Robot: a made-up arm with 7 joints.
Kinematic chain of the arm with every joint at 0, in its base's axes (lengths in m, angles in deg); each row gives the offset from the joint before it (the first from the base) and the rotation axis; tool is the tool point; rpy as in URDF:
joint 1: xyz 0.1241 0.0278 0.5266 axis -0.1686 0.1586 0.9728
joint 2: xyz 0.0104 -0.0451 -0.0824 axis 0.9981 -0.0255 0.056
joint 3: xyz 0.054 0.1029 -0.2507 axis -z
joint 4: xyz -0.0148 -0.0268 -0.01 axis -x
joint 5: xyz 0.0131 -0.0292 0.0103 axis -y
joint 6: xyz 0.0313 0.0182 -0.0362 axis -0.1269 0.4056 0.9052
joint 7: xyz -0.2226 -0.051 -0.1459 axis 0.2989 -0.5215 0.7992
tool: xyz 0.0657 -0.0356 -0.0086 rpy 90 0 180
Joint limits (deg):
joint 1: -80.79..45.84
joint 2: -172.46..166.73
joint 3: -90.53..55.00
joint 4: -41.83..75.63
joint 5: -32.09..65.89
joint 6: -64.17..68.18
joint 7: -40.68..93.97
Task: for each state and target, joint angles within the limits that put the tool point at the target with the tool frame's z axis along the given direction. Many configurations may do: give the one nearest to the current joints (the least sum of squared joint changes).
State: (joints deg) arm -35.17 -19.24 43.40 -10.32 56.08 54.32 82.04
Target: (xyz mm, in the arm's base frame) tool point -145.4 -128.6 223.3 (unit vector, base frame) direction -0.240 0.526 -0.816
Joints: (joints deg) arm -46.48 -52.67 51.78 -0.09 52.15 62.04 49.17
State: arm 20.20 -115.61 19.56 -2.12 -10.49 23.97 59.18
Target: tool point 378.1 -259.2 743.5 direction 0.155 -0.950 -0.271
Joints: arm 45.84 -133.68 22.42 -0.87 27.95 3.54 61.05
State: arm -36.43 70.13 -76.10 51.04 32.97 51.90 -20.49
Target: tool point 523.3 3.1 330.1 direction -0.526 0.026 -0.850
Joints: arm -31.53 33.48 -80.62 29.27 17.71 61.39 -3.59
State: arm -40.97 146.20 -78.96 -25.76 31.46 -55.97 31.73
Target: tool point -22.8 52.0 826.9 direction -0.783 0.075 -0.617
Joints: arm -40.01 147.66 -78.94 -35.09 29.75 -59.98 56.91
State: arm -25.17 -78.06 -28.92 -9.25 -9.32 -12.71 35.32
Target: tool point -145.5 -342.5 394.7 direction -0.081 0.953 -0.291
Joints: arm -26.37 -87.46 -37.00 -41.83 -17.97 7.30 11.39
